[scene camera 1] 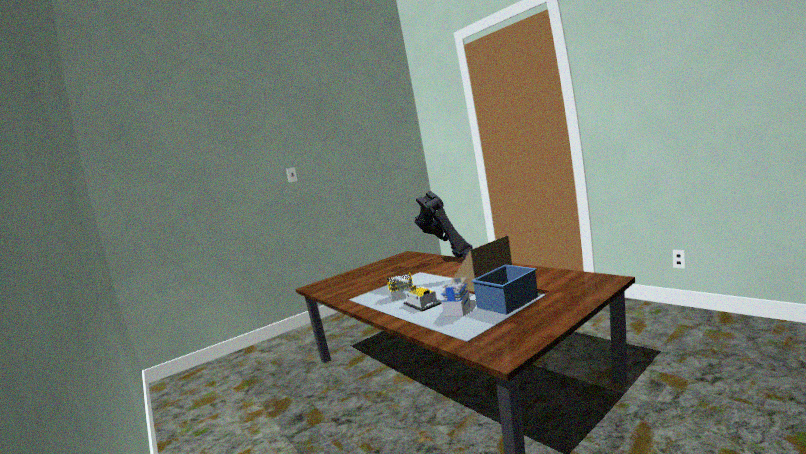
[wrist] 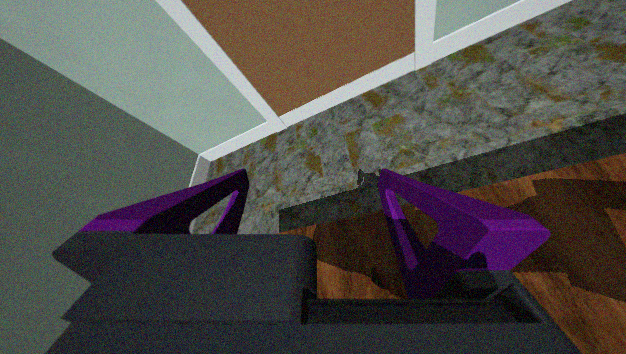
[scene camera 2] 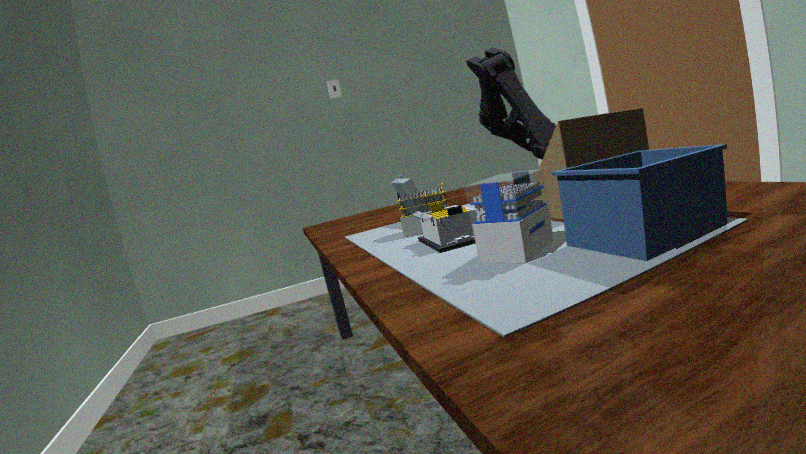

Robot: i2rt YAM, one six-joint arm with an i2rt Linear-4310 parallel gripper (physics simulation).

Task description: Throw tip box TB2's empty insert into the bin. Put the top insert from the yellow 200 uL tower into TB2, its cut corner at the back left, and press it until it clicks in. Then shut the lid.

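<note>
My gripper (wrist: 313,176) is open in the wrist view, its two purple fingers wide apart with nothing between them. In the scene views the arm is raised behind the table and its fingertips cannot be made out. A yellow tower (scene camera 1: 399,283) (scene camera 2: 411,227) with tips in stacked inserts stands at the left of the mat. A whitish tip box (scene camera 1: 420,299) (scene camera 2: 454,231) on a dark base stands beside it, with yellow at its top; its label and lid state cannot be made out. The blue bin (scene camera 1: 491,296) (scene camera 2: 603,214) stands at the right.
A blue-and-white tower (scene camera 1: 455,305) (scene camera 2: 499,242) with tips stands between the tip box and the bin. An upright brown panel (scene camera 1: 491,254) (scene camera 2: 603,135) stands behind the bin. A pale box-shaped thing (scene camera 2: 403,184) shows behind the yellow tower. The mat (scene camera 1: 468,332) (scene camera 2: 501,321) lies on the wooden table (scene camera 1: 586,281) (scene camera 2: 648,338).
</note>
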